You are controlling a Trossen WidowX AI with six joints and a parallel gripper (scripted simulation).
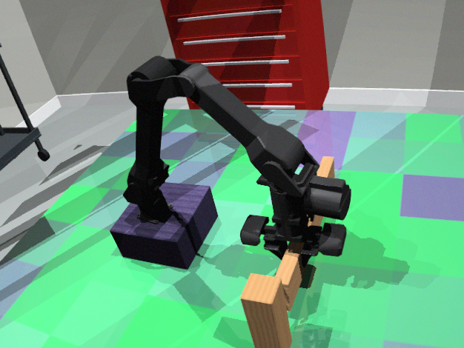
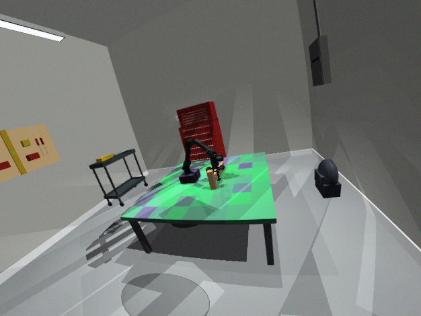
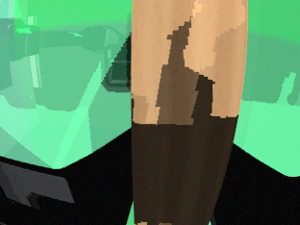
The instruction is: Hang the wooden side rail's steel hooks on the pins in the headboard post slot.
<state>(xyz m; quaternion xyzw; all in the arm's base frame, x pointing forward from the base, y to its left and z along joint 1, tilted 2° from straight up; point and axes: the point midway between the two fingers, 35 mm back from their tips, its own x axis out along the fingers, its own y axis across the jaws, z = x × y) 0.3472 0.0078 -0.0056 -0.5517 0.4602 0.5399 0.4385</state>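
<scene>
Right now the wooden headboard post is 16 cm to the right of my gripper tip, 4 cm above it and 3 cm ahead of it.
</scene>
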